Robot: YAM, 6 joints.
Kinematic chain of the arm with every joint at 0, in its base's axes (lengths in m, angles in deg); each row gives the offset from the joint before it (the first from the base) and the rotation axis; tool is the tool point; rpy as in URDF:
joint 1: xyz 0 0 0.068 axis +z
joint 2: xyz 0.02 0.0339 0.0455 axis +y
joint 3: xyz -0.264 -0.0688 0 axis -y
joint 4: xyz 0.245 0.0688 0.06 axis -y
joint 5: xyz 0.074 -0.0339 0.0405 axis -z
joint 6: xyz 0.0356 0 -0.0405 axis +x
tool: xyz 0 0 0 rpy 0 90 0
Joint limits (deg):
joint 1: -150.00..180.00
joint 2: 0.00..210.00
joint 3: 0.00..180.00
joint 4: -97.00..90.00
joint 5: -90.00..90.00
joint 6: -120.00..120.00
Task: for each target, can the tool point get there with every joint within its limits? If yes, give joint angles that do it. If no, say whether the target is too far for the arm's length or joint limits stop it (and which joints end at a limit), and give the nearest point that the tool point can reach.
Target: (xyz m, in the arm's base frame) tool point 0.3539 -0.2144 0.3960
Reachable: yes | joints -33.07 99.48 97.34 -13.43 -22.13 29.26
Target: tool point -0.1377 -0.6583 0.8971
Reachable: no: too far | nearest point -0.0861 -0.4116 0.5944 | short by 0.394 m
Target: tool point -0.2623 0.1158 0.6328
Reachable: yes | joints -24.16 52.02 141.16 54.25 2.67 91.69
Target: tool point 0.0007 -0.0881 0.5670
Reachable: yes | joints -73.51 49.67 75.67 39.39 43.07 87.56
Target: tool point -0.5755 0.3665 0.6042
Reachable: no: too far | nearest point -0.4410 0.2809 0.4861 | short by 0.198 m
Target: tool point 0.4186 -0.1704 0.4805
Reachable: yes | joints 153.92 26.45 142.78 25.60 60.52 -10.63
